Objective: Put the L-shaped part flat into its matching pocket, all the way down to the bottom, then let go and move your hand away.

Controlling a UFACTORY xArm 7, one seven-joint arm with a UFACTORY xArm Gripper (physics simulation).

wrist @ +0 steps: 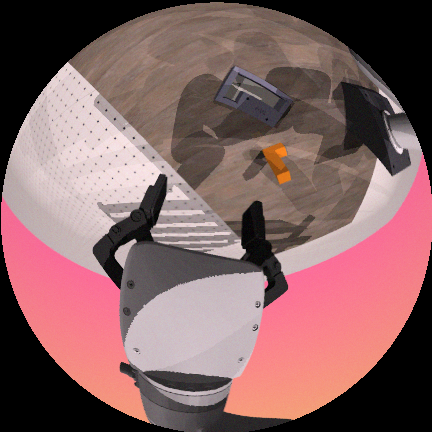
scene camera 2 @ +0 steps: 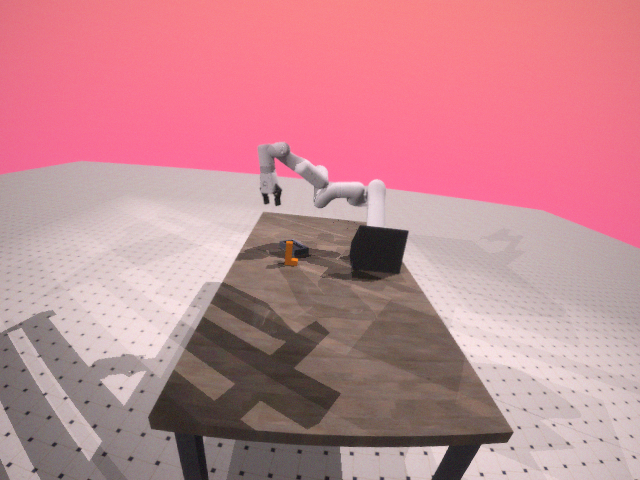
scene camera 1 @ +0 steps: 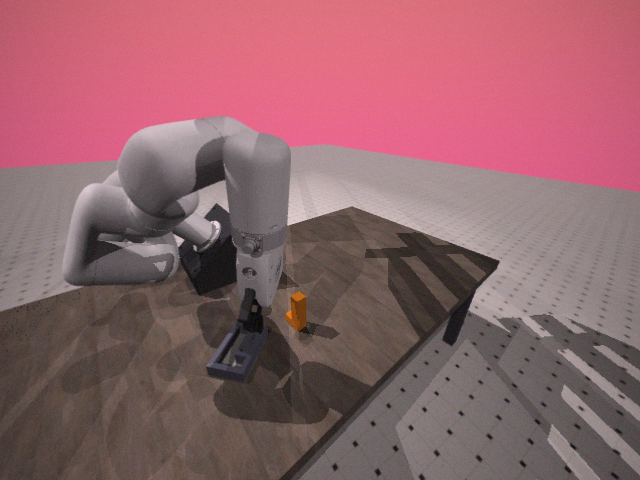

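Where they show: gripper, fingertip midpoint: (wrist: 208, 195) (scene camera 2: 272, 204) (scene camera 1: 261, 307); arm's base at its link origin: (scene camera 2: 375, 236) (scene camera 1: 208, 237).
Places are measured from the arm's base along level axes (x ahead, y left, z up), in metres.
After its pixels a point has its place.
The orange L-shaped part (scene camera 1: 298, 311) {y 0.129, x 0.420, z -0.078 m} (scene camera 2: 288, 254) {y 0.154, x 0.402, z -0.097 m} (wrist: 275, 162) {y 0.124, x 0.407, z -0.081 m} stands upright on the table, its long leg pointing up and its short foot on the table top. The dark blue-grey block with the pocket (scene camera 1: 225, 370) {y -0.079, x 0.457, z -0.117 m} (scene camera 2: 301, 252) {y 0.015, x 0.358, z -0.136 m} (wrist: 258, 111) {y 0.002, x 0.412, z -0.115 m} lies flat beside it, a small distance away. Its pocket holds no part; in scene camera 1 the fingers hide its far end. My gripper (scene camera 1: 251, 319) (scene camera 2: 271, 203) {y -0.004, x 0.528, z 0.088 m} (wrist: 208, 195) {y -0.004, x 0.528, z 0.088 m} is open and empty. It hangs well above the table, fingers down, apart from both the part and the block.
A black box-shaped mount (scene camera 1: 212, 271) {y -0.023, x 0.105, z -0.077 m} (scene camera 2: 378, 250) {y 0.087, x -0.014, z -0.041 m} (wrist: 362, 120) {y 0.021, x 0.101, z -0.073 m} stands at the arm's base, on the table's other side. The table edge (scene camera 1: 395, 367) {y 0.289, x 0.638, z -0.173 m} (wrist: 190, 201) runs along the side near the block and part. Broad shadows cross the wooden table (scene camera 2: 361, 361) {y 0.737, x 0.071, z -0.152 m}.
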